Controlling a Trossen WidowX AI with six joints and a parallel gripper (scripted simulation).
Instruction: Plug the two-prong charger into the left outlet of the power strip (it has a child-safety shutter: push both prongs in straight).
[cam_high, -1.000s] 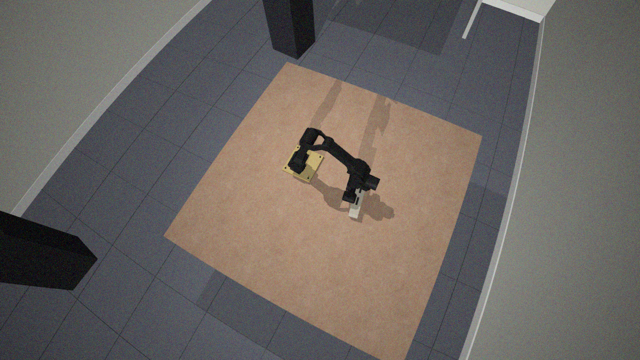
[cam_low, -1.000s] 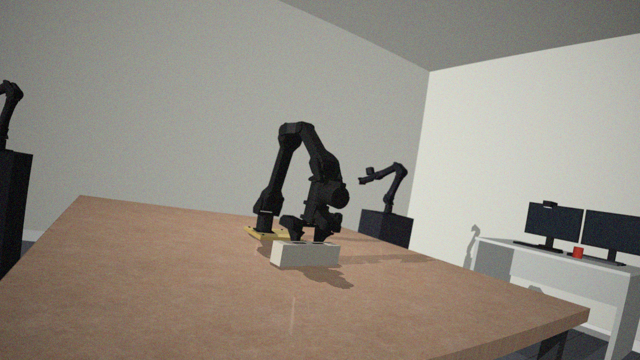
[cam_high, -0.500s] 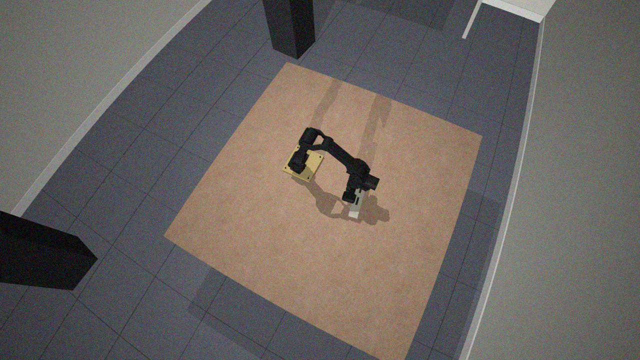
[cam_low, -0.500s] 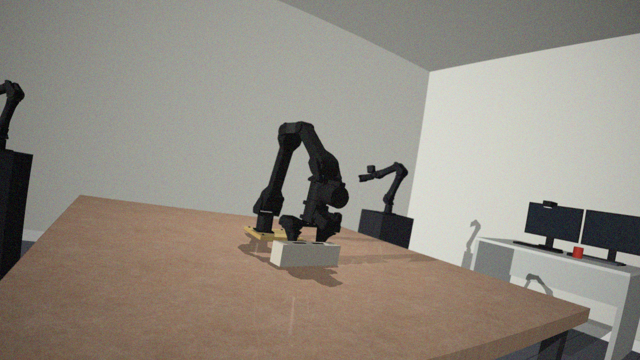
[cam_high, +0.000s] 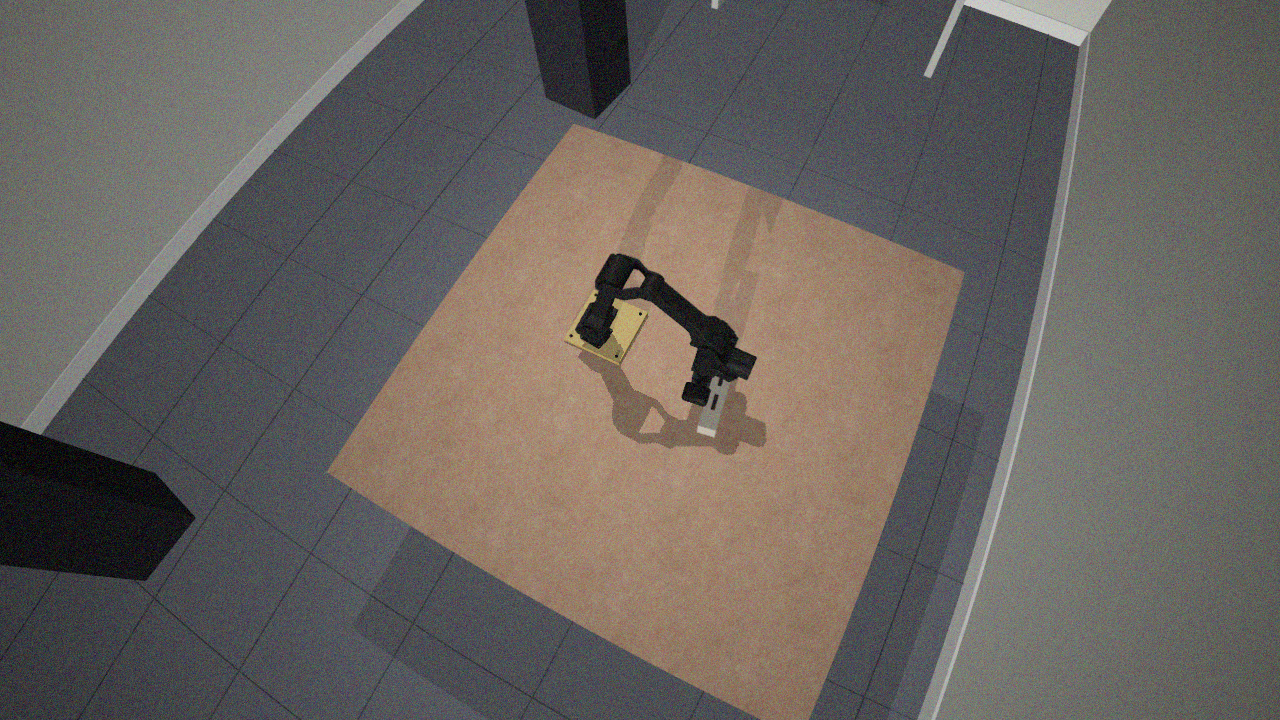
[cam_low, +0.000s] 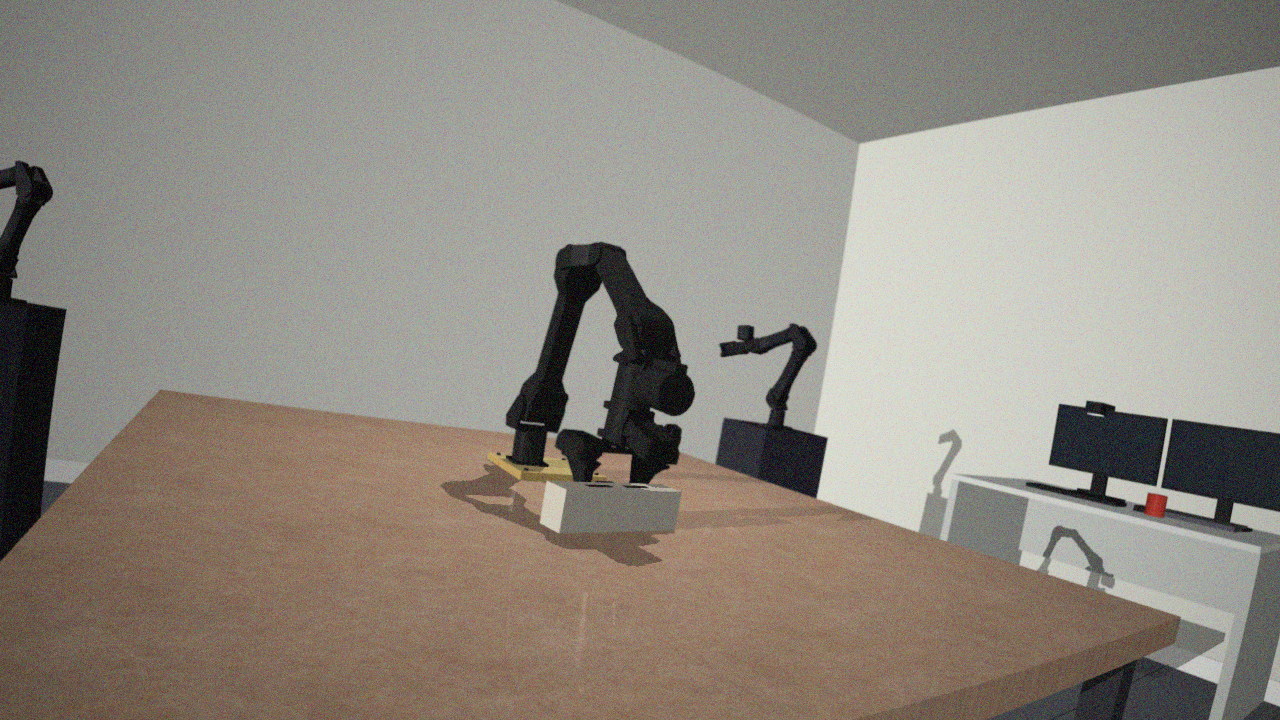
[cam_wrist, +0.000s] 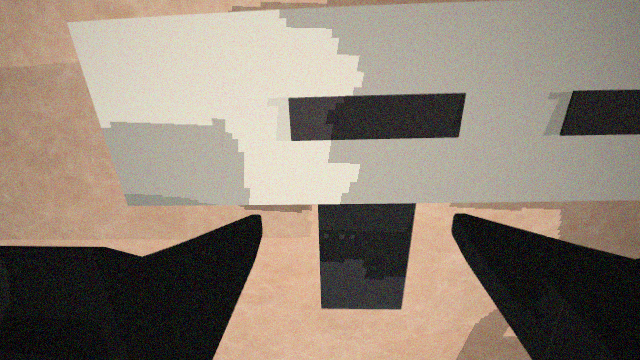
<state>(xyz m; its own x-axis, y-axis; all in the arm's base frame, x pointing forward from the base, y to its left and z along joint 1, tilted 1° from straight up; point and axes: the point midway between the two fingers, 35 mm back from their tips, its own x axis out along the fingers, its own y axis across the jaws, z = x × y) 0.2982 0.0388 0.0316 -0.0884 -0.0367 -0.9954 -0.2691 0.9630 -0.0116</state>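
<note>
Right now my gripper tip is 2 cm short of the charger, 1 cm to the right of it and 1 cm below it.
</note>
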